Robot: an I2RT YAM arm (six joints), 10 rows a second.
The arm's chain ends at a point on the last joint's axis. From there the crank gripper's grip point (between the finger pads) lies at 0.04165 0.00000 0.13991 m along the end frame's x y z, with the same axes.
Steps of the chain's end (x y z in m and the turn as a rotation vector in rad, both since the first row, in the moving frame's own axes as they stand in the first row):
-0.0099 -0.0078 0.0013 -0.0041 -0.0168 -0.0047
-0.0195 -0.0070 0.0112 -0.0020 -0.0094 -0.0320
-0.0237 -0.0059 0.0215 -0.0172 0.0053 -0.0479
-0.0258 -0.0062 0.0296 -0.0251 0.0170 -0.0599
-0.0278 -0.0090 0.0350 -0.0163 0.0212 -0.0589
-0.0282 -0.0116 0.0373 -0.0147 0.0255 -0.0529
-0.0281 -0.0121 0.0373 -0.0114 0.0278 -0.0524
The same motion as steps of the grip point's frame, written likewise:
-0.0123 -0.0074 0.0020 -0.0041 -0.0168 -0.0047
-0.0208 -0.0080 0.0116 -0.0020 -0.0094 -0.0320
-0.0229 -0.0055 0.0213 -0.0172 0.0053 -0.0479
-0.0234 -0.0053 0.0289 -0.0251 0.0170 -0.0599
-0.0249 -0.0093 0.0341 -0.0163 0.0212 -0.0589
-0.0247 -0.0118 0.0362 -0.0147 0.0255 -0.0529
-0.0242 -0.0128 0.0361 -0.0114 0.0278 -0.0524

